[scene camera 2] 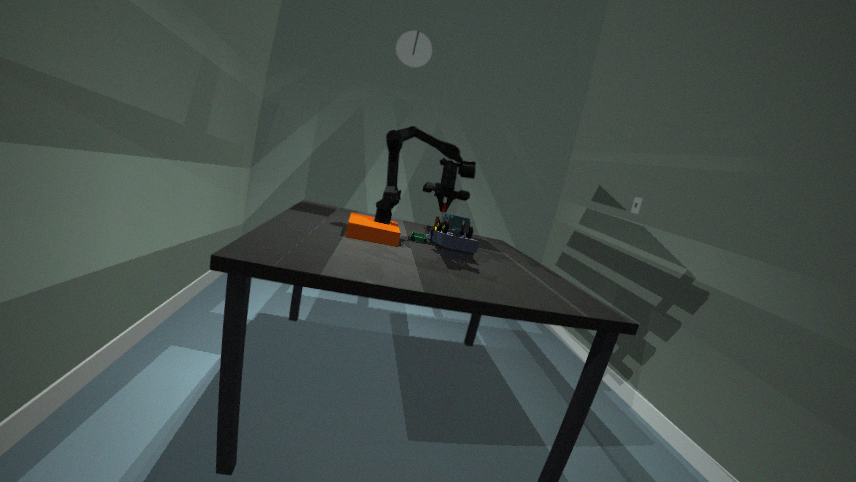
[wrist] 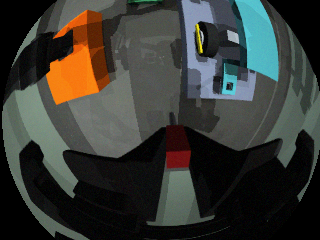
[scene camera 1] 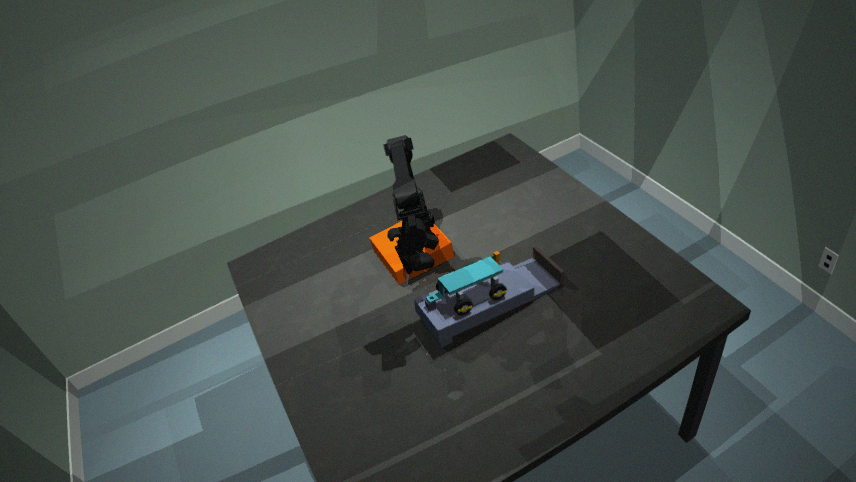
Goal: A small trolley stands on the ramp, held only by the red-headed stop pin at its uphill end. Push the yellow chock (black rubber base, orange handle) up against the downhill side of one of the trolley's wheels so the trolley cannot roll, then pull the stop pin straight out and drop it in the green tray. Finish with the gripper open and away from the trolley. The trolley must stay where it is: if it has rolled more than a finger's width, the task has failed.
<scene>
My gripper (scene camera 1: 407, 271) carries a red-headed stop pin (wrist: 178, 152). I also see a teal-topped trolley (scene camera 1: 454, 282).
My gripper also shows in scene camera 2 (scene camera 2: 442, 211) and in the wrist view (wrist: 174, 131).
</scene>
